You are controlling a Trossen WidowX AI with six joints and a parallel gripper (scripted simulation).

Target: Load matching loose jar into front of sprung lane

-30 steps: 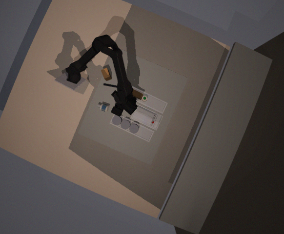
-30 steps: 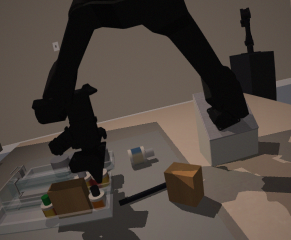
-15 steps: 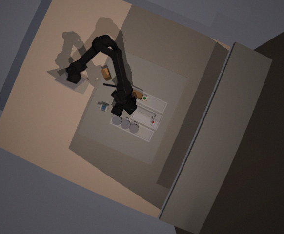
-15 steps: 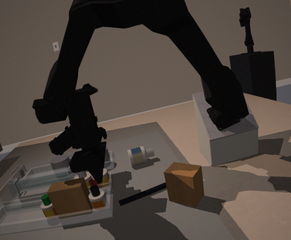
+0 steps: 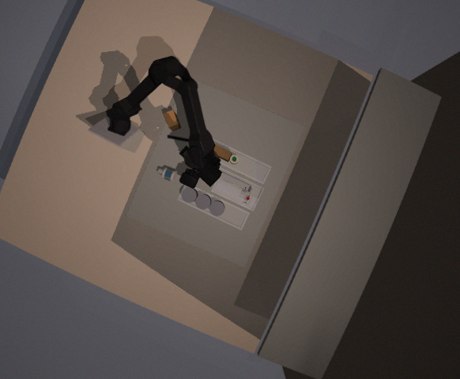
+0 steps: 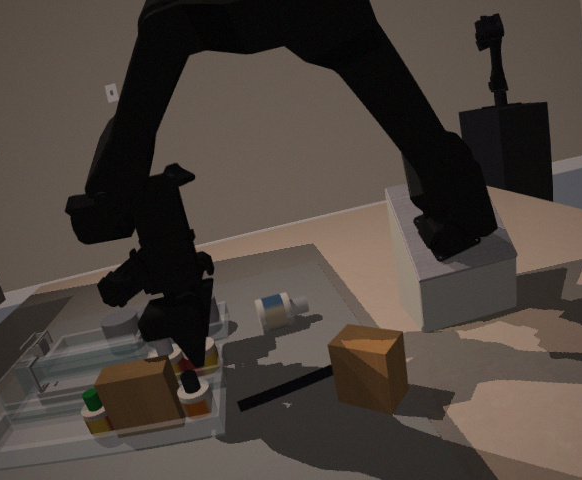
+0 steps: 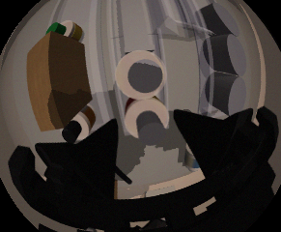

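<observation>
Now: gripper tip 1 cm short of the black-capped jar and 8 cm to the right of it. The rest, counted from my gripper tip: green-capped jar (12 cm ahead, 7 cm to the left); then black rod (10 cm behind, 8 cm to the left, 3 cm below); then blue-labelled jar (12 cm behind, 8 cm to the right, 1 cm below).
</observation>
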